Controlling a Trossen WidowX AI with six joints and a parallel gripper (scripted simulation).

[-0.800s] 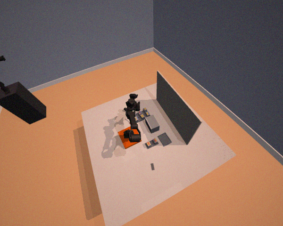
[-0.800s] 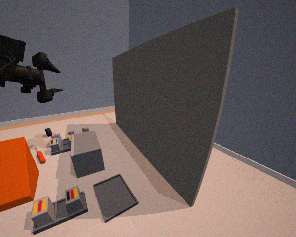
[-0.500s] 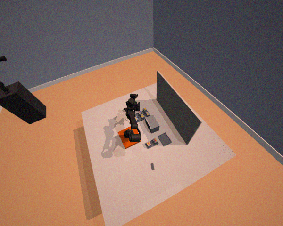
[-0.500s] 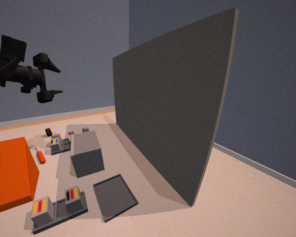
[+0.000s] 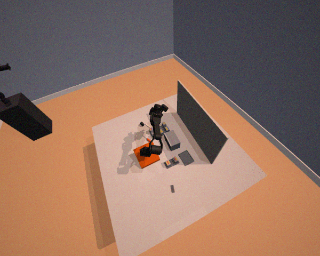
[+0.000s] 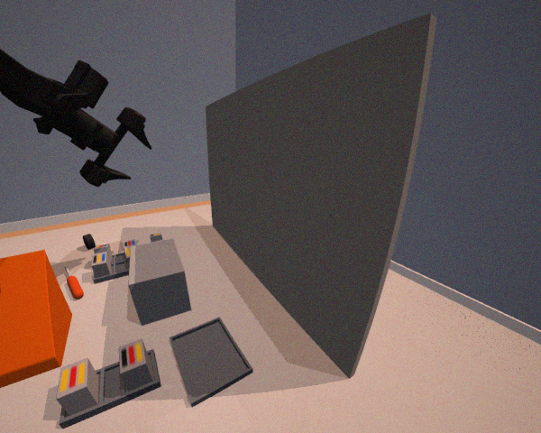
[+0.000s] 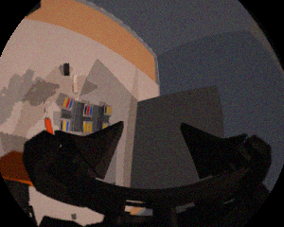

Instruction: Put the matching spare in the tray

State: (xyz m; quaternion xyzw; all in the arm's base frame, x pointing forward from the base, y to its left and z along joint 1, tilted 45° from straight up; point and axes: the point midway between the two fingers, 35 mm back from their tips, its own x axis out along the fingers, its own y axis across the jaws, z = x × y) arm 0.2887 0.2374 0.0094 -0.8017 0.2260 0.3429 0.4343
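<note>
Right now the spare is 9 cm behind my gripper tip, 36 cm to the right of it and 24 cm below it. The rest, counted from my gripper tip: black roll: 19 cm behind, 19 cm to the left, 26 cm below; then tall dark panel: 21 cm ahead, 20 cm to the right, 6 cm below; then grey mounted unit: 2 cm behind, 17 cm to the right, 23 cm below.
</note>
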